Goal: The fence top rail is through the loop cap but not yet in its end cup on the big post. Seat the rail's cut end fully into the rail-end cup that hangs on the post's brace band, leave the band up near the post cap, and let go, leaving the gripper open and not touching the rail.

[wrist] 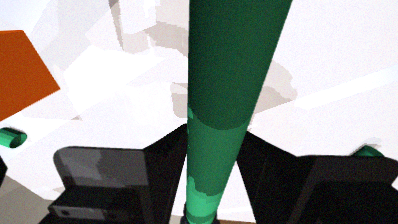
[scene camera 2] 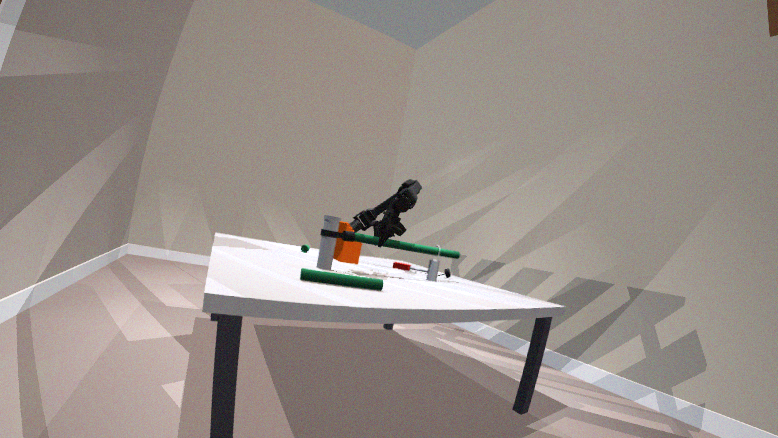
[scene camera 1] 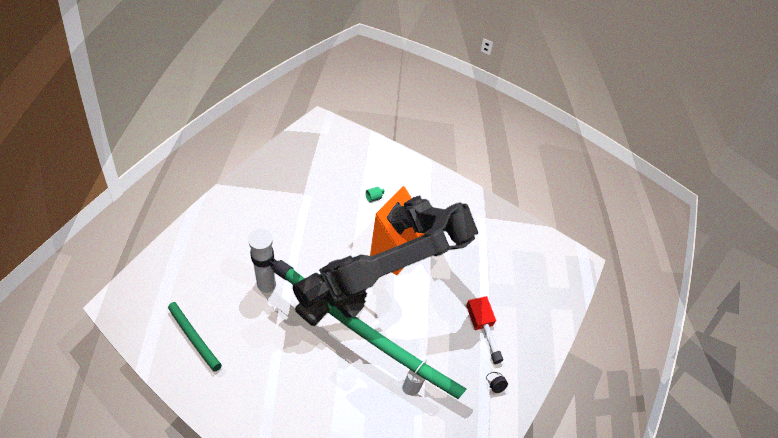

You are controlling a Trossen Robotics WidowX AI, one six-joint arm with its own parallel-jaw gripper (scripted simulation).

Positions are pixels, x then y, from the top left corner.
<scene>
my gripper: wrist 210,129; scene camera 2 377,246; scene camera 1 322,304
long green rail: wrist 229,56; scene camera 2; scene camera 1
same spot on long green rail: [scene camera 1: 390,348] = [scene camera 2: 422,245]
</scene>
